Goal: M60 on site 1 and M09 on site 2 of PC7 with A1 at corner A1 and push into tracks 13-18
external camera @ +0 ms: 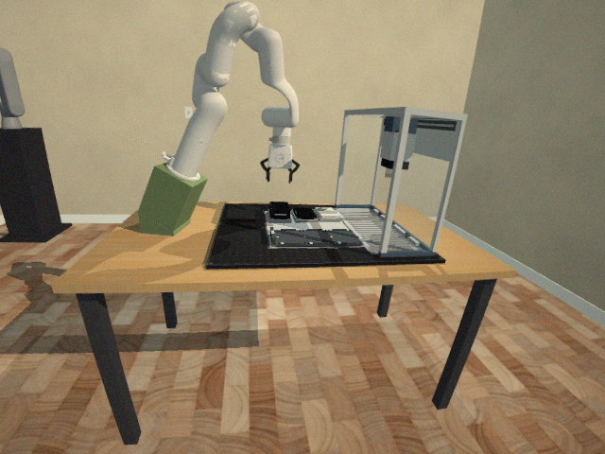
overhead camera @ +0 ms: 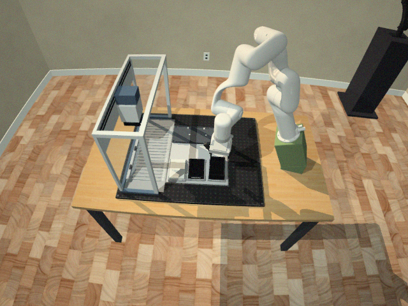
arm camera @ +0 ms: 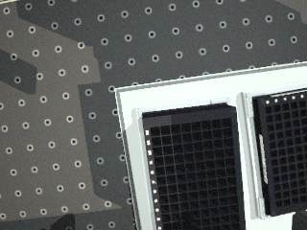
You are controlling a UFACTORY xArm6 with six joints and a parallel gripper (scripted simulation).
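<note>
My gripper is now 1 cm short of the nest S1 and 16 cm above it. From my hand the other things lie so: plate nest (23 cm ahead, 1 cm to the left, 16 cm below); then apron (12 cm ahead, 12 cm to the right, 17 cm below); then black 96-well plate (12 cm ahead, 15 cm below).
</note>
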